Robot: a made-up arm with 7 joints. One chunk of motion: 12 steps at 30 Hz.
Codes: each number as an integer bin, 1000 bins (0 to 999) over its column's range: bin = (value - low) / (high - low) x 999, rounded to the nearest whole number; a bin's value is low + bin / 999 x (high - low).
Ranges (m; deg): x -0.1..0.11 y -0.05..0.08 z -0.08..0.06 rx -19..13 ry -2..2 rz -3..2
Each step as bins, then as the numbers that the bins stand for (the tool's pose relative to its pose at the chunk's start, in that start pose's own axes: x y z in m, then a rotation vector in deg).
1 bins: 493 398 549 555 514 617
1 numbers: 0.0036 0.0018 -0.0031 -1.22 0.06 0.09
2 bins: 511 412 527 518 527 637
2 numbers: 0.0074 0.0036 -0.0061 -2.41 0.11 0.19
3 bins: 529 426 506 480 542 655
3 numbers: 0.0112 0.0054 -0.0091 -3.62 0.17 0.28
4 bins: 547 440 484 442 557 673
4 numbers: 0.0150 0.0073 -0.0122 -4.84 0.23 0.37
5 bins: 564 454 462 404 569 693
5 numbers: 0.0186 0.0091 -0.0153 -6.06 0.28 0.47
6 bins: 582 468 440 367 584 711
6 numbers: 0.0223 0.0109 -0.0183 -7.24 0.34 0.56
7 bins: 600 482 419 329 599 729
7 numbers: 0.0261 0.0127 -0.0213 -8.46 0.40 0.65
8 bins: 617 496 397 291 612 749
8 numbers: 0.0297 0.0145 -0.0244 -9.68 0.45 0.75
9 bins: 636 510 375 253 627 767
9 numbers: 0.0337 0.0164 -0.0274 -10.90 0.51 0.84
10 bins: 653 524 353 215 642 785
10 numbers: 0.0373 0.0182 -0.0305 -12.11 0.57 0.93
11 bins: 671 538 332 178 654 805
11 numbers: 0.0411 0.0200 -0.0335 -13.30 0.62 1.03
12 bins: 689 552 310 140 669 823
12 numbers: 0.0448 0.0218 -0.0366 -14.52 0.68 1.12
